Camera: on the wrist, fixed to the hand. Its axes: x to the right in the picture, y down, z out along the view.
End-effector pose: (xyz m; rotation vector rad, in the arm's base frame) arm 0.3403 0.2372 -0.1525 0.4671 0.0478 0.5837
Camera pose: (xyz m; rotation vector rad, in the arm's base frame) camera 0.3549 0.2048 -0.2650 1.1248 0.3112 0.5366
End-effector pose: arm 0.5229 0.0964 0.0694 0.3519 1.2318 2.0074
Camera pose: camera 0.5210 0.0518 -0.0398 0.6068 1.9332 1.5080
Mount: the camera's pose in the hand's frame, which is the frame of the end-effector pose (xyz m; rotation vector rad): -0.0150 -0.0806 -0.0848 0.6961 0.0488 -0.0332
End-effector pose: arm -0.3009 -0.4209 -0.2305 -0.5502 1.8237 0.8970
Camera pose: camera -0.2867 -0.5378 -0.2236 -0.1564 2.0081 0.1854
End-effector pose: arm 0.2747 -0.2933 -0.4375 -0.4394 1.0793 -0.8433
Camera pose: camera 0.1644 -0.3249 -0.4100 0.1496 0.7572 -1.1954
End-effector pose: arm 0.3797 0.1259 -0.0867 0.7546 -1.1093 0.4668
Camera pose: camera 0.4814 0.1355 -0.1457 1.3557 -0.8811 0.8564
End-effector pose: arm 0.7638 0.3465 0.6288 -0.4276 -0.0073 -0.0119
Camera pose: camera 0.7481 0.2381 0.5849 0.2690 0.0291 -0.0507
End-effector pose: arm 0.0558 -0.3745 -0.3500 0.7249 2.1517 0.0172
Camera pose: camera -0.0385 -0.4294 -0.3052 1.0786 2.2136 -0.7692
